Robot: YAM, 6 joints.
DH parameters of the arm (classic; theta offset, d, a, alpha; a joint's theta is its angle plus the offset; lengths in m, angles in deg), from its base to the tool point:
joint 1: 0 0.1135 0.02 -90
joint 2: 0 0 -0.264 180
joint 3: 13.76 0 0.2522 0
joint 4: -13.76 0 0.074 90
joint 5: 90 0 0 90
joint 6: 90 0.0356 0 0
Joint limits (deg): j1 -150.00..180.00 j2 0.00..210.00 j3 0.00..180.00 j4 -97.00..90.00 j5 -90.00..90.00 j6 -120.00..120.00
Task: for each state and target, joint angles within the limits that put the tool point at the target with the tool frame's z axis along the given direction. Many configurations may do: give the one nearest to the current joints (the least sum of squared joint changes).
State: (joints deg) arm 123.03 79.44 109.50 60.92 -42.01 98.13
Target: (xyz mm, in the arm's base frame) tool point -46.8 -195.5 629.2 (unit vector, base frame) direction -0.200 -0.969 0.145
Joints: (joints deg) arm 76.16 70.44 152.19 89.91 2.16 98.13
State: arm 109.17 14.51 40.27 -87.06 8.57 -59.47
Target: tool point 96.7 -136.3 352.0 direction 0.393 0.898 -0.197
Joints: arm 116.17 3.42 82.98 -96.86 48.50 -59.47
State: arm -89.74 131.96 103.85 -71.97 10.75 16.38
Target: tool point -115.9 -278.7 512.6 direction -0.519 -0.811 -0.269
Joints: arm -111.30 87.07 114.26 -43.10 10.89 16.38
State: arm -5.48 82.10 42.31 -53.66 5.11 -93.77
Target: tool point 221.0 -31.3 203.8 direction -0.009 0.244 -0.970
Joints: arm -10.24 82.31 54.10 -64.88 -13.80 -93.77
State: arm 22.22 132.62 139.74 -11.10 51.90 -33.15
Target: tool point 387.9 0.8 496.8 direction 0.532 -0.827 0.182
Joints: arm 4.69 99.95 107.03 14.40 60.19 -33.15
